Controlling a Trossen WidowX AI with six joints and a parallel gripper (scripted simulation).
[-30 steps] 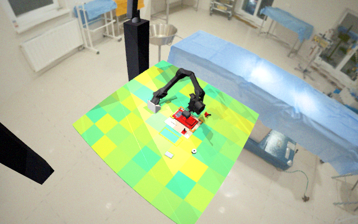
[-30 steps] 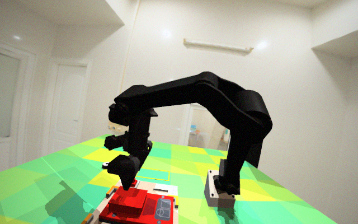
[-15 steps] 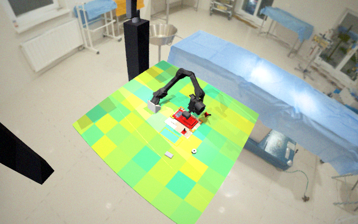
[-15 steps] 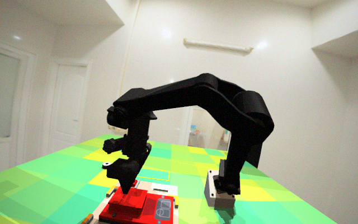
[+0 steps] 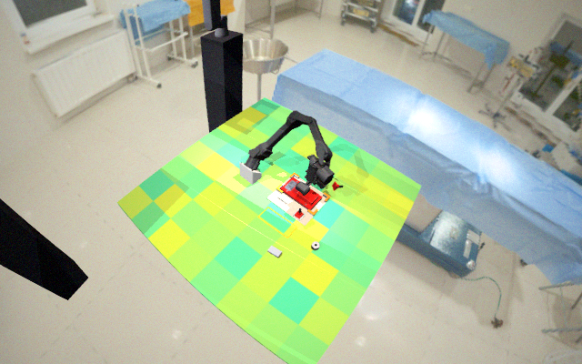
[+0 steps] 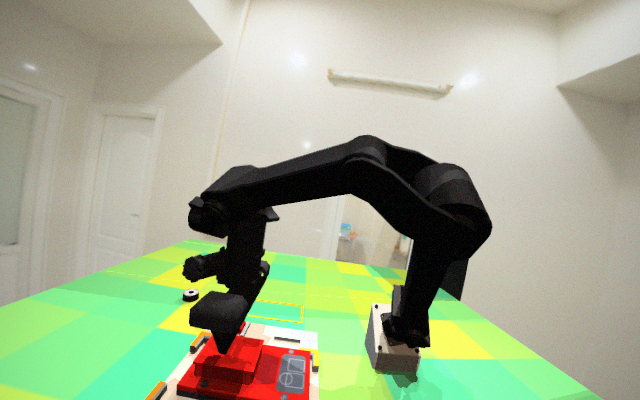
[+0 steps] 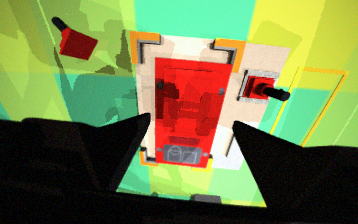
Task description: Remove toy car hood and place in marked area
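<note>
My gripper tip is now 4 cm above the red hood. From my gripper tip the other things lie so: small wheel (17 cm ahead, 22 cm to the right, 7 cm below).
</note>
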